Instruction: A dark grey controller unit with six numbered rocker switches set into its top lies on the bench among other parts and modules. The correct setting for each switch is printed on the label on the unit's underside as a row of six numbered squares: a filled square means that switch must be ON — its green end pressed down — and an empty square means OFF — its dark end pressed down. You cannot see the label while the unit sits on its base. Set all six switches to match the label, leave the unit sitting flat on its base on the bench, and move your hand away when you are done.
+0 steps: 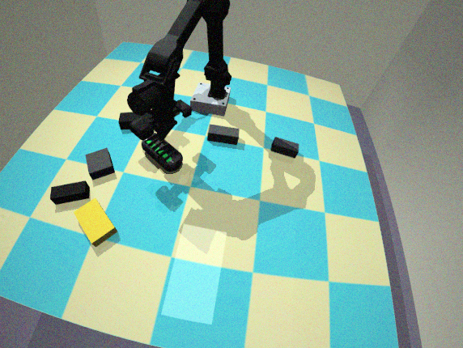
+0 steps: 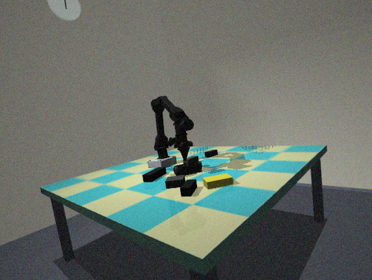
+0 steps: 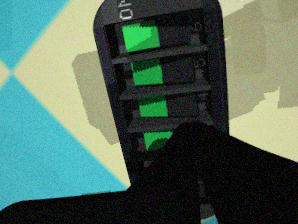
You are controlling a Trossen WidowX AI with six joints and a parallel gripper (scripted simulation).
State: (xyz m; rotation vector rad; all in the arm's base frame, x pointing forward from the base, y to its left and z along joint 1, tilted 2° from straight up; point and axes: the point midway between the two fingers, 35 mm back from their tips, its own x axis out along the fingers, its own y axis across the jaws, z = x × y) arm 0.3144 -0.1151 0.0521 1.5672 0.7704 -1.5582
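My gripper tip is now 12 cm past the long dark block, 12 cm to the left of it and 5 cm above it. From my gripper tip the other things lie so: yellow block (28 cm ahead, 11 cm to the right, 5 cm below).
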